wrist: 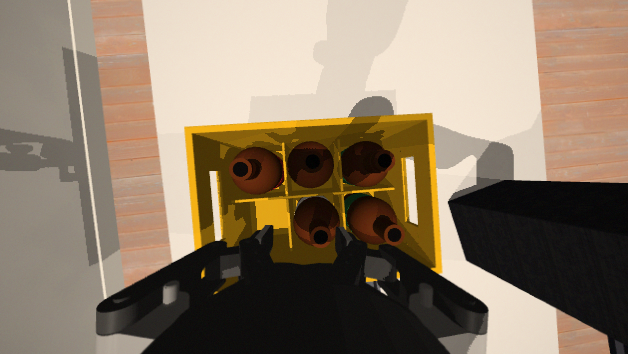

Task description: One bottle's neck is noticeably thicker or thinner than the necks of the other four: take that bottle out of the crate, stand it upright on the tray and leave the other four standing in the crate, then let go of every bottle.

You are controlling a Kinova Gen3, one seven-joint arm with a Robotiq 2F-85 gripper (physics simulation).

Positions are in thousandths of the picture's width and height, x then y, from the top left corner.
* gripper: 485, 668
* bottle: 494, 465
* bottle: 582, 462
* bottle: 407, 482
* bottle: 593, 623
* bottle: 502, 623
